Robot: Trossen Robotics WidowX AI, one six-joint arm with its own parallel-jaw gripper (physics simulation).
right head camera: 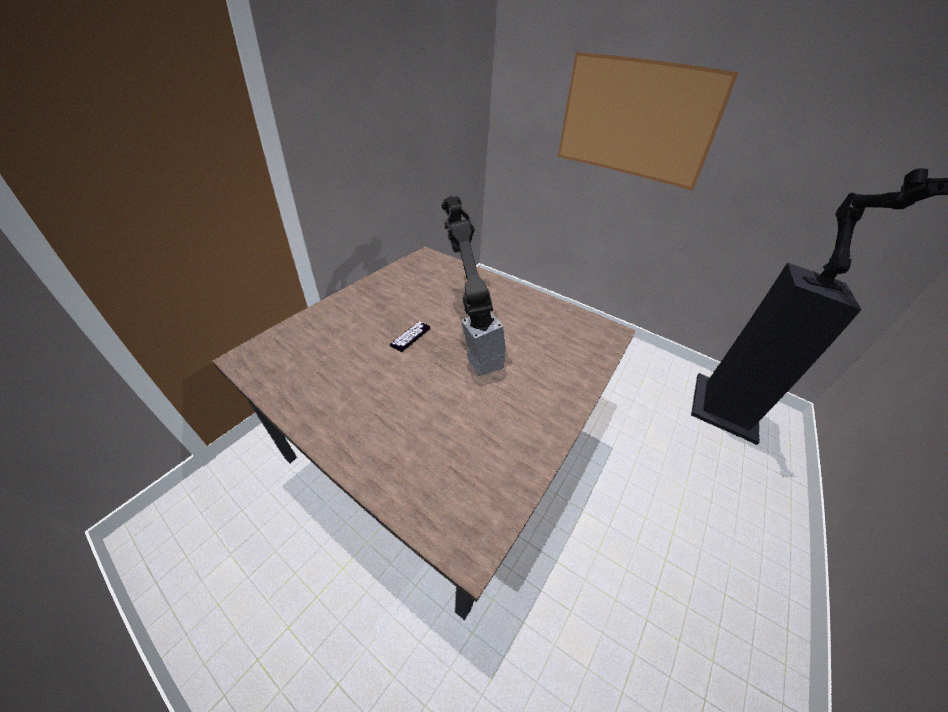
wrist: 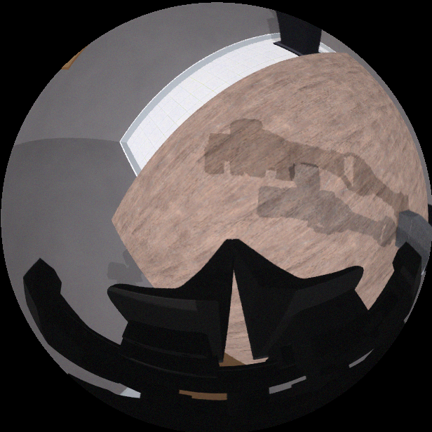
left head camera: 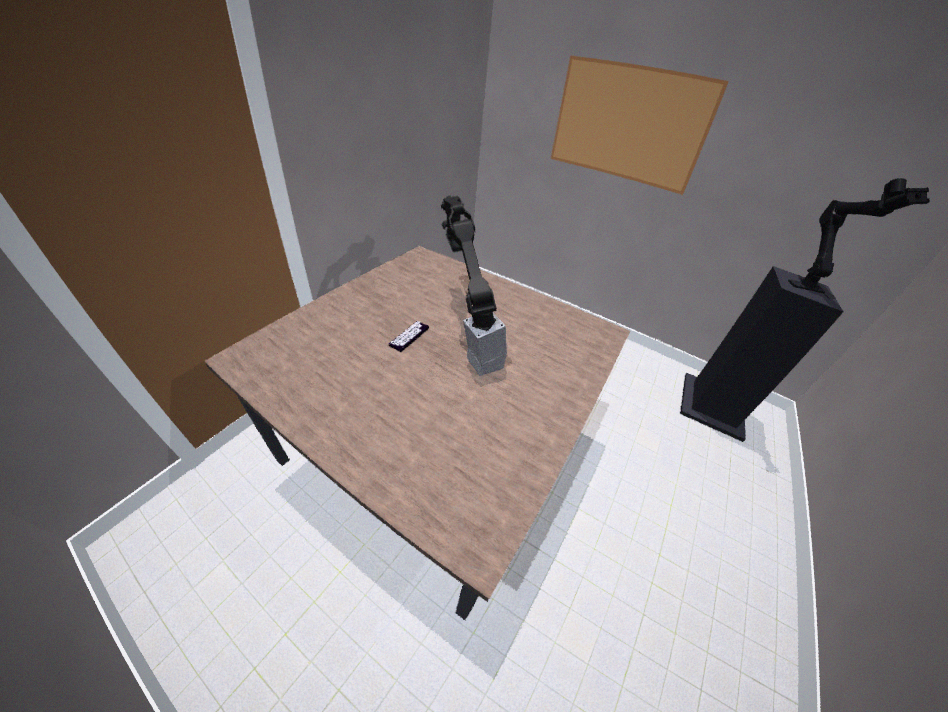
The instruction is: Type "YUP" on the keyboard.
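Pixels of known places: arm's base, link origin: (right head camera: 481,322) (left head camera: 484,322).
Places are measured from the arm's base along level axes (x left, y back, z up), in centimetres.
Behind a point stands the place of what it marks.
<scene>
A small keyboard (left head camera: 408,336) {x 3.6, y -31.4, z -19.1 cm} (right head camera: 410,336) {x 3.3, y -31.2, z -19.1 cm} with light keys and a dark frame lies flat on the brown wooden table (left head camera: 429,429) {x 35.0, y 1.9, z -20.4 cm} (right head camera: 429,429) {x 34.5, y 2.9, z -20.5 cm} (wrist: 185,220). It is left of my arm's base in both head views; it does not show in the wrist view. My gripper (wrist: 231,244) is shut and empty, its black fingertips meeting in the wrist view. My arm reaches up and away over the far part of the table, so the gripper is well above the table top and beyond the keyboard, not touching it. Single keys are too small to read.
My arm's grey base block (left head camera: 486,351) {x 3.8, y 4.1, z -8.4 cm} (right head camera: 486,352) {x 3.1, y 4.6, z -9.2 cm} (wrist: 412,228) stands right of the keyboard. A second black arm stands on a black pedestal (left head camera: 766,344) (right head camera: 775,344) (wrist: 300,30) off the table. An orange-brown board (left head camera: 636,122) (right head camera: 647,118) hangs on the wall.
</scene>
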